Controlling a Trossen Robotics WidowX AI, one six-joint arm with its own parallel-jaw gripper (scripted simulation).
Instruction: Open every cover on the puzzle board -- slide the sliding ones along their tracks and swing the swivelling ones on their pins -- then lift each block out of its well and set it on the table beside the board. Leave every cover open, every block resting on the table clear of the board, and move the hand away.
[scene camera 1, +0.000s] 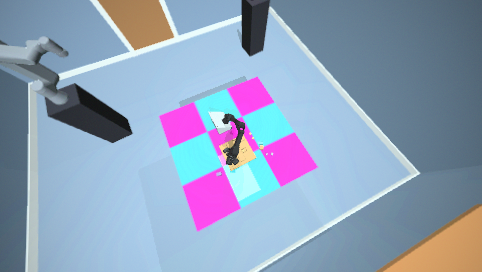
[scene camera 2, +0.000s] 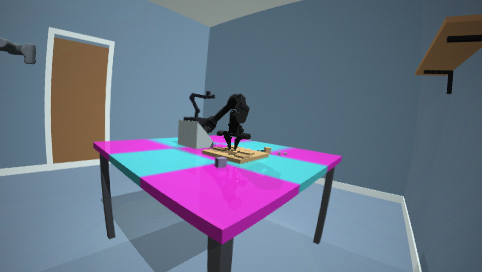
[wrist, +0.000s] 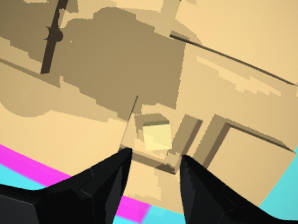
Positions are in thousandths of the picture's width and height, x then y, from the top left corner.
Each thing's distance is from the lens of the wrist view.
gripper (wrist: 525, 708): 0.10 m
wooden puzzle board (wrist: 371, 333): 0.12 m
